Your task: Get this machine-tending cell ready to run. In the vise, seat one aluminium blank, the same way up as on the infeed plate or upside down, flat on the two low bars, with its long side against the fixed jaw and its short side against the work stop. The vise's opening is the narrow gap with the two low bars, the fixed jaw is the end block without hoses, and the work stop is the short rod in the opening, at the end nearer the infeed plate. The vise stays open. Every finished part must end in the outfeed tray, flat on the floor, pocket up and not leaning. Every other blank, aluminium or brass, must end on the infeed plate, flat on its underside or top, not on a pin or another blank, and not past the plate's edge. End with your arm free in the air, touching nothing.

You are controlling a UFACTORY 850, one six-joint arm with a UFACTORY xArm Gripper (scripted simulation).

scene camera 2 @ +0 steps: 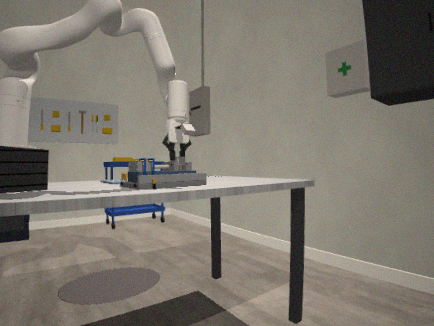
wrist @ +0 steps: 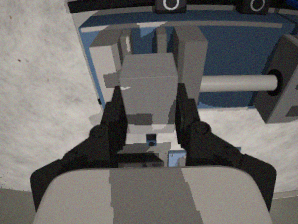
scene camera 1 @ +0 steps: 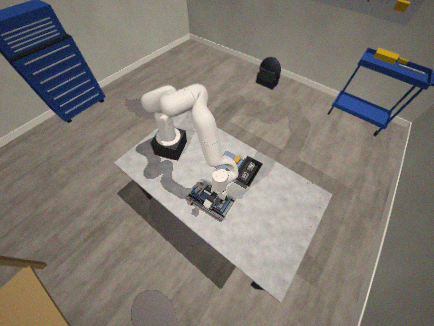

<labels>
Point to a grey aluminium blank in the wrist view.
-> At 148, 82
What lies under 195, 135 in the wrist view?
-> My gripper.
</labels>
